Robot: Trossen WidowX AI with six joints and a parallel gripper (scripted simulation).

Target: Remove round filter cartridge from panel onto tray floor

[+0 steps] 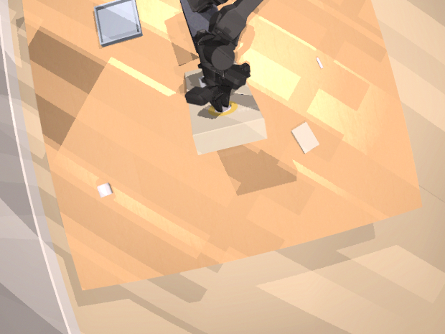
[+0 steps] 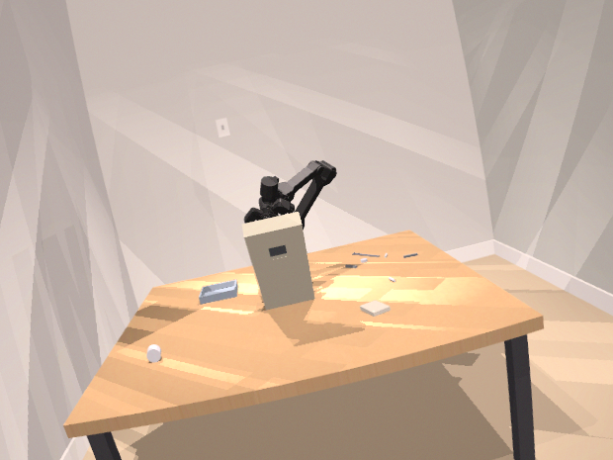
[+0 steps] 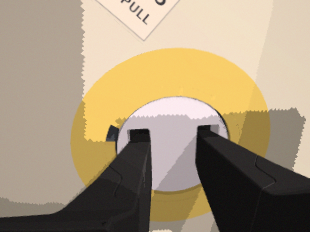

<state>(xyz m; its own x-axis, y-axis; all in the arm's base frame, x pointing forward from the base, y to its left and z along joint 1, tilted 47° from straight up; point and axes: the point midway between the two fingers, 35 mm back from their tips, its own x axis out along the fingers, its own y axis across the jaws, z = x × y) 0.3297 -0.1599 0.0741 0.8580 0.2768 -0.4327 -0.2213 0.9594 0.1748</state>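
My gripper tip is now 1 cm short of the round filter cartridge and 1 cm above it. Also, from my gripper tip: flat beige block (16 cm ahead, 24 cm to the left, 26 cm below); then blue-grey tray (48 cm behind, 21 cm to the right, 25 cm below); then service panel box (4 cm behind, 1 cm to the left, 8 cm below).
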